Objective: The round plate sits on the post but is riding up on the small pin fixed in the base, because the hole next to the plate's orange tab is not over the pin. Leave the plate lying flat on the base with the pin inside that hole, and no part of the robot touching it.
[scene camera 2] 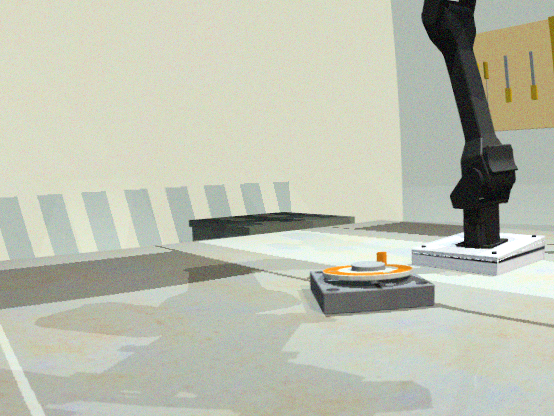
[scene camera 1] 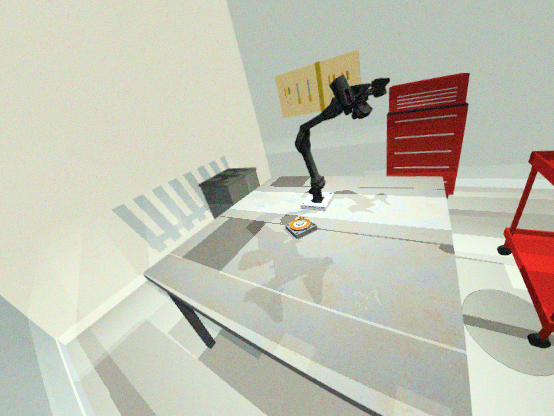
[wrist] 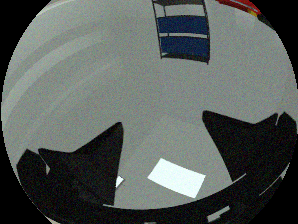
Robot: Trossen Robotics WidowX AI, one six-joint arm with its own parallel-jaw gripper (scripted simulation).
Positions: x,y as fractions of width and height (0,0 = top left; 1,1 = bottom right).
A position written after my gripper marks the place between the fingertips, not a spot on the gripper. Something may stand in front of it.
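Note:
My gripper (scene camera 1: 0.69,0.20) is open and holds nothing, and it appears in the wrist view (wrist: 0.55,0.54) too. There is also a grey square base (scene camera 2: 0.60,0.71) that I can see.

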